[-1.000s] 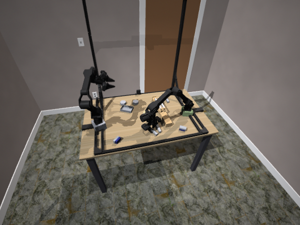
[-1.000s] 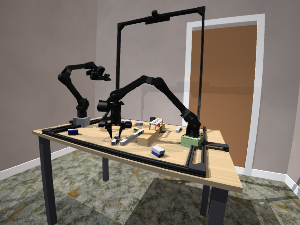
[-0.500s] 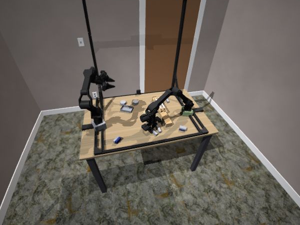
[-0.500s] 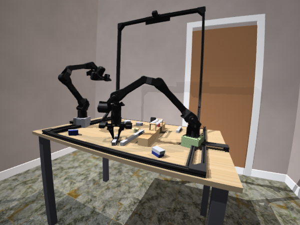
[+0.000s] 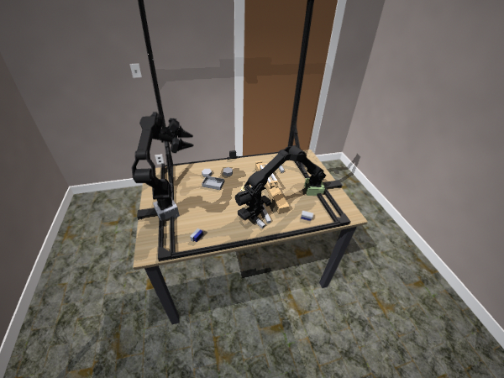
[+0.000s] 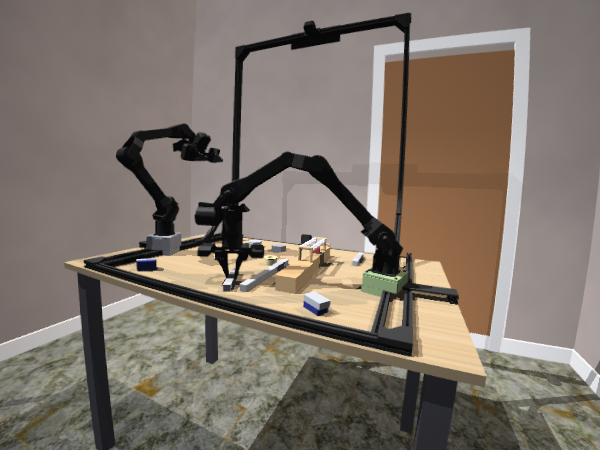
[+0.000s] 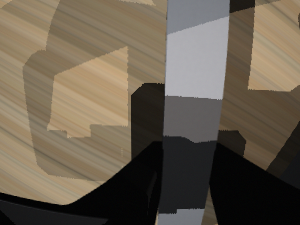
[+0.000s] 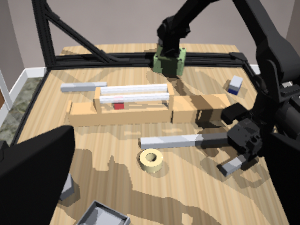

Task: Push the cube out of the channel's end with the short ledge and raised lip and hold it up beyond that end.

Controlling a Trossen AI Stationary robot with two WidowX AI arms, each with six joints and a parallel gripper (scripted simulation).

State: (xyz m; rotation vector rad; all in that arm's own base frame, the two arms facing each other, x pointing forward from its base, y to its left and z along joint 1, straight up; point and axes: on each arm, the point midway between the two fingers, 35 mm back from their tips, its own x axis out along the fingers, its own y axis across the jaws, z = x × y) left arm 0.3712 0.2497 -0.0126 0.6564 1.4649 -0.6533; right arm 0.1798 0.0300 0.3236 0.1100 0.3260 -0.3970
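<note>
The long grey rod is 100 mm behind my left hand, 70 mm to the left of it and 30 mm below it. Also, from my left hand: grey tray (340 mm behind, 170 mm to the right, 40 mm below); then wooden channel (260 mm behind, 160 mm to the left, 10 mm above); then tape roll (230 mm behind, 10 mm to the left, 30 mm below).
</note>
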